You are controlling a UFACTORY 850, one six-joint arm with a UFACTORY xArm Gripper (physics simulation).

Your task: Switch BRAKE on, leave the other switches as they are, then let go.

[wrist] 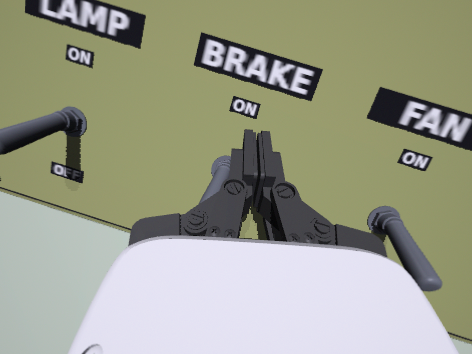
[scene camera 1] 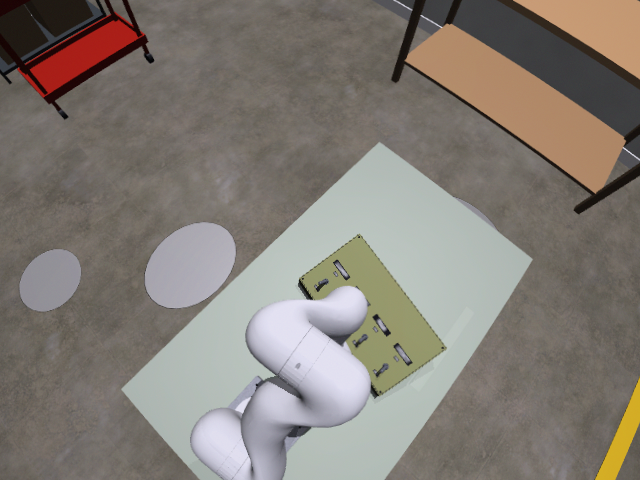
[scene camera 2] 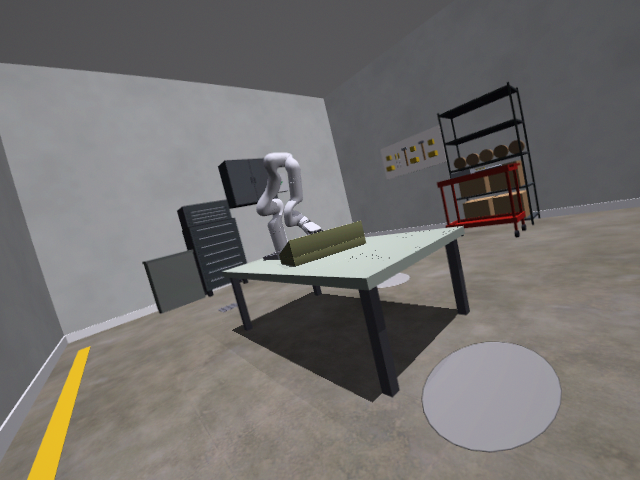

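The olive switch panel stands on the table. In the wrist view, the BRAKE lever slants down from its collar, away from its ON label; its lower part is hidden behind my gripper. My gripper is shut and empty, with its tips right of the BRAKE collar and just below the ON label. Whether it touches the panel or lever I cannot tell. The LAMP lever points left, with its OFF label below. The FAN lever slants down and right.
The arm covers part of the panel in scene camera 1, where several levers show beside it. The pale green table carries panel and arm. A red cart and a shelf unit stand away from the table.
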